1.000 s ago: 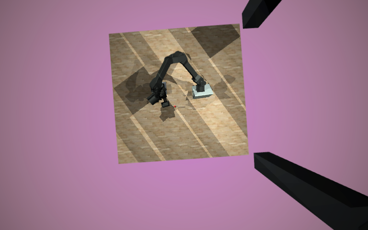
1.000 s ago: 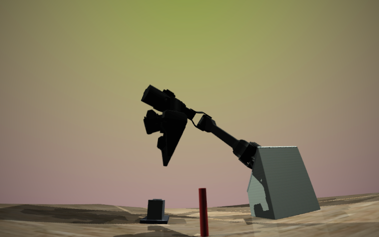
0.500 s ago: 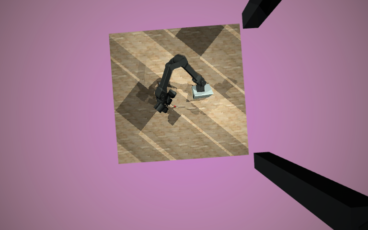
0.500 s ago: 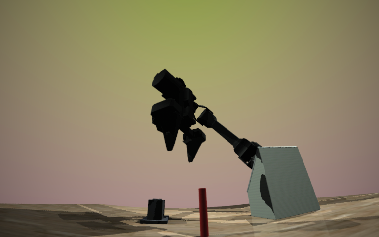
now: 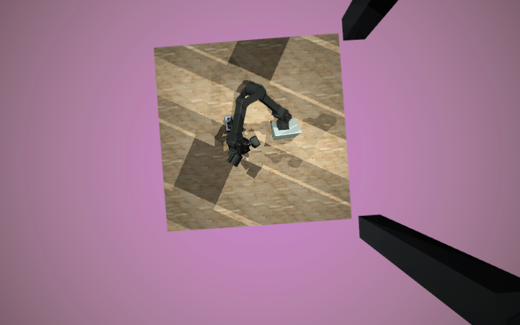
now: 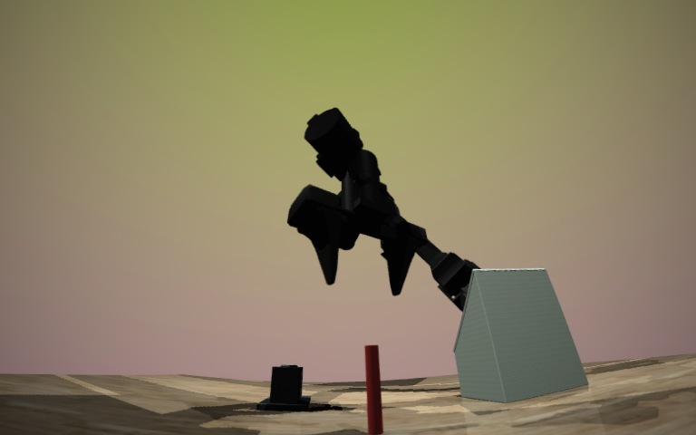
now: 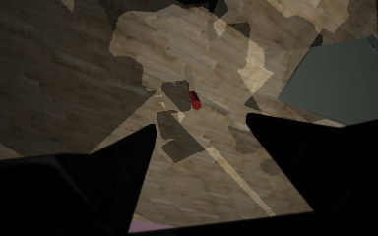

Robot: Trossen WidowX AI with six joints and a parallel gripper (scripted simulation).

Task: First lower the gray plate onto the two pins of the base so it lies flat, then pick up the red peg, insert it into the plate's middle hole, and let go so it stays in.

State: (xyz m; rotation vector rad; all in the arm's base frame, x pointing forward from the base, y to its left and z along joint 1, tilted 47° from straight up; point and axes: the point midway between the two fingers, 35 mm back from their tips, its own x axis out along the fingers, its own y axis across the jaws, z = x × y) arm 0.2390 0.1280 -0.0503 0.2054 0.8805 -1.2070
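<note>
Now: the red peg 100 mm below my gripper tip. Round my gripper tip: gray plate: 110 mm ahead, 190 mm to the right, 90 mm below.
</note>
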